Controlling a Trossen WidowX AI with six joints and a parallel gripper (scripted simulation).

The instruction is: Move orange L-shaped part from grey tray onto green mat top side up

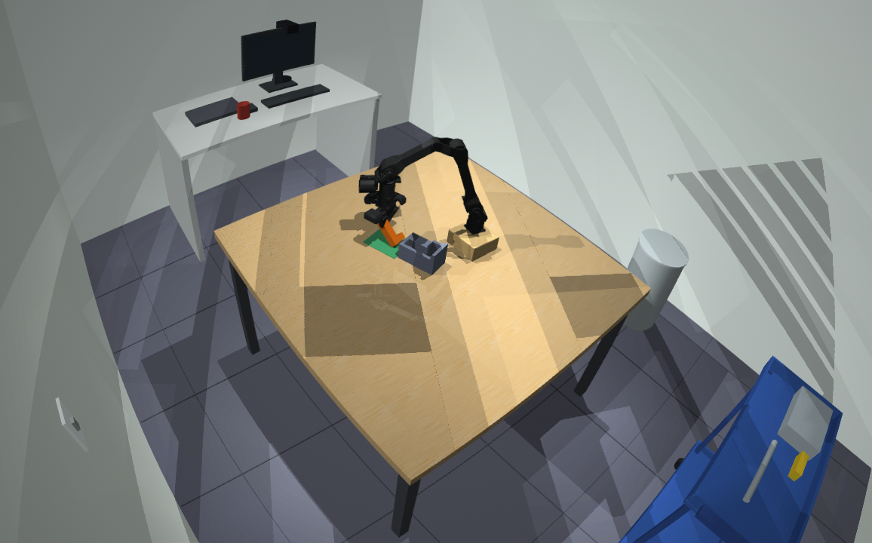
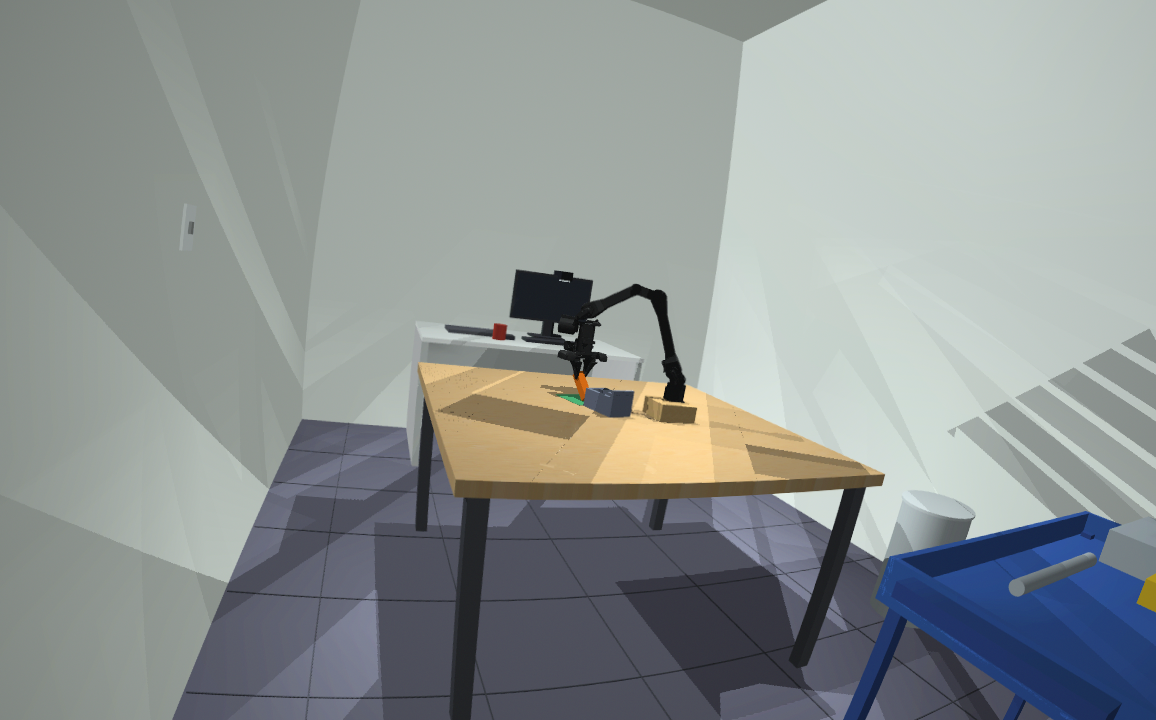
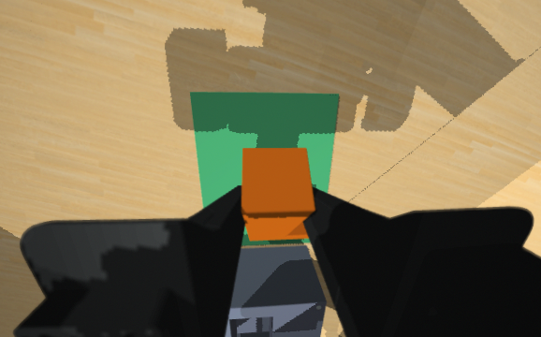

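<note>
My gripper tip is now 3 cm past the orange L-shaped part, 3 cm above it and 2 cm to the right of it. From my gripper tip the other things lie so: green mat: 9 cm below, 2 cm to the left, 1 cm behind.
</note>
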